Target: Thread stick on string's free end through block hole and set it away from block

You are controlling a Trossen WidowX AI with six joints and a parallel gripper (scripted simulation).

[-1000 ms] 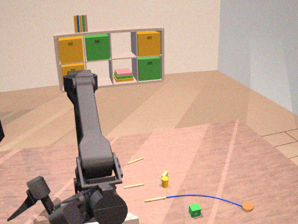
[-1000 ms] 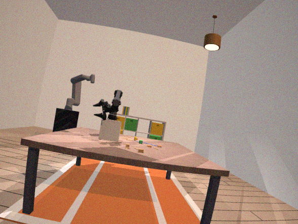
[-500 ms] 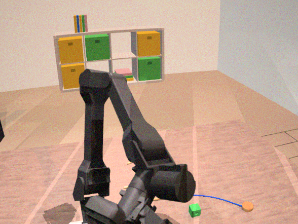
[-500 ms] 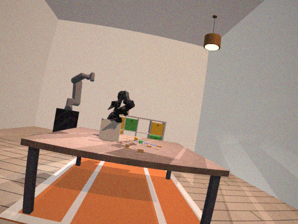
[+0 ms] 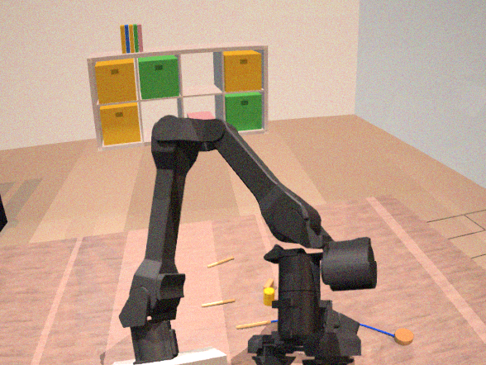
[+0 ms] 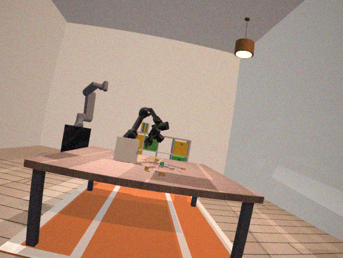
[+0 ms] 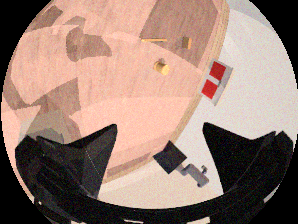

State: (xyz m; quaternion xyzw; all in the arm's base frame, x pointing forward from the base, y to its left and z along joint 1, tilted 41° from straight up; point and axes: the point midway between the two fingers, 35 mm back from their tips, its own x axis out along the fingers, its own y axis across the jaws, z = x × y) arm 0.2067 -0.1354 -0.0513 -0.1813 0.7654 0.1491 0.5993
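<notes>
My gripper tip is now 110 mm short of the green block, 260 mm to the right of it and 150 mm above it. Round my gripper tip: round wooden button 290 mm ahead, 250 mm to the left, 160 mm below; orange disc 200 mm ahead, 140 mm to the left, 160 mm below; thin wooden stick 350 mm to the left, 160 mm below.
</notes>
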